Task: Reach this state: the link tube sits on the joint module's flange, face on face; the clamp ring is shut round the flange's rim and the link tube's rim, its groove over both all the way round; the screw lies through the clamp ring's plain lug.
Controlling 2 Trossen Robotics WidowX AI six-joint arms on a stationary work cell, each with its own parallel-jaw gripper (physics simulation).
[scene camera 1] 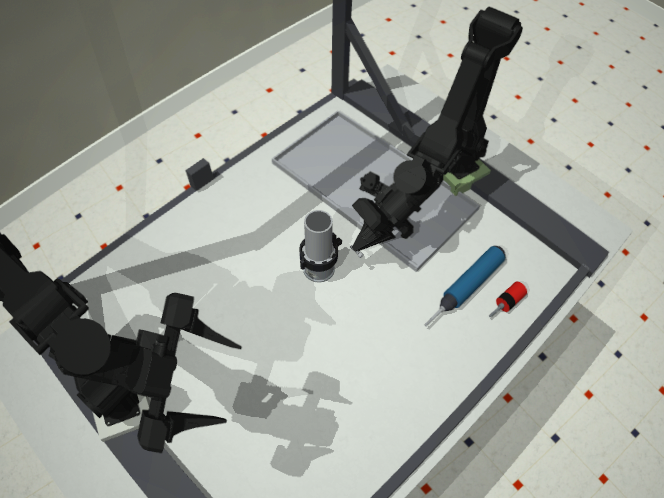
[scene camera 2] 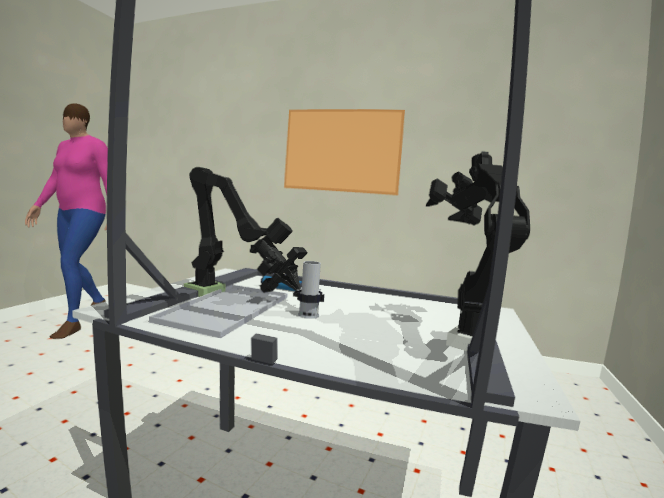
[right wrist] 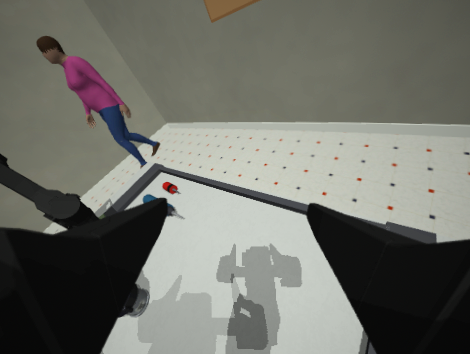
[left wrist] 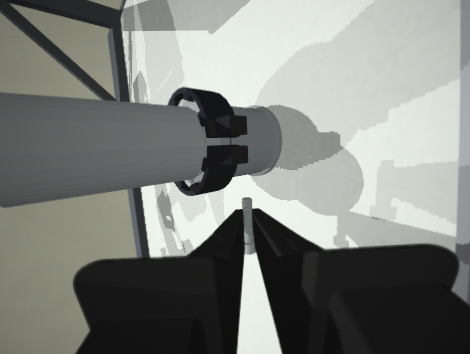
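Where they show: left gripper, between the fingertips: (scene camera 1: 354,249) (scene camera 2: 299,290) (left wrist: 247,216); right gripper, between the fingertips: (scene camera 1: 233,384) (scene camera 2: 437,212) (right wrist: 239,207); left arm's base, origin of its link: (scene camera 1: 460,164) (scene camera 2: 204,283); right arm's base, origin of its link: (scene camera 1: 119,404) (scene camera 2: 472,332).
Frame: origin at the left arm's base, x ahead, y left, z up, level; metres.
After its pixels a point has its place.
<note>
The grey link tube (scene camera 1: 318,243) @(x 0.416, y 0.062, z 0.097 m) (scene camera 2: 311,278) @(x 0.416, y 0.020, z 0.088 m) (left wrist: 100,150) @(x 0.377, y 0.038, z 0.092 m) stands upright on the joint module (scene camera 1: 318,274) @(x 0.418, y 0.064, z -0.005 m) (scene camera 2: 308,308) @(x 0.415, y 0.015, z -0.001 m) (left wrist: 260,142) @(x 0.373, y 0.037, z -0.009 m). The black clamp ring (scene camera 1: 323,265) @(x 0.414, y 0.075, z 0.038 m) (scene camera 2: 317,297) @(x 0.435, y 0.028, z 0.033 m) (left wrist: 220,177) @(x 0.369, y 0.058, z 0.029 m) lies round the joint between them; its two lugs face the left gripper with a narrow gap between them. Whether its groove covers both rims is too small to tell. My left gripper (scene camera 1: 356,250) @(x 0.341, y 0.073, z 0.030 m) (scene camera 2: 298,290) @(x 0.341, y 0.073, z 0.030 m) (left wrist: 247,216) @(x 0.341, y 0.073, z 0.030 m) is shut on the screw (left wrist: 247,220) @(x 0.339, y 0.074, z 0.032 m) (scene camera 1: 360,254) @(x 0.340, y 0.091, z 0.034 m), beside the lugs and apart from them. My right gripper (scene camera 1: 233,383) @(x 0.690, y 0.298, z 0.301 m) (scene camera 2: 437,211) @(x 0.690, y 0.298, z 0.301 m) (right wrist: 239,207) @(x 0.690, y 0.298, z 0.301 m) is open, high above the table.
A shallow grey tray (scene camera 1: 300,177) @(x 0.308, y -0.180, z -0.027 m) (scene camera 2: 185,328) @(x 0.238, y -0.279, z -0.025 m) lies under the left arm. A blue driver (scene camera 1: 474,276) @(x 0.173, y 0.242, z 0.009 m) and a red driver (scene camera 1: 515,293) @(x 0.125, y 0.315, z 0.003 m) lie at the right in scene camera 1. A dark block (scene camera 1: 199,174) @(x 0.503, y -0.279, z 0.014 m) (scene camera 2: 263,348) @(x 0.506, y -0.301, z 0.006 m) sits at the table's edge. A person (scene camera 2: 80,176) (right wrist: 92,85) stands beyond the table.
</note>
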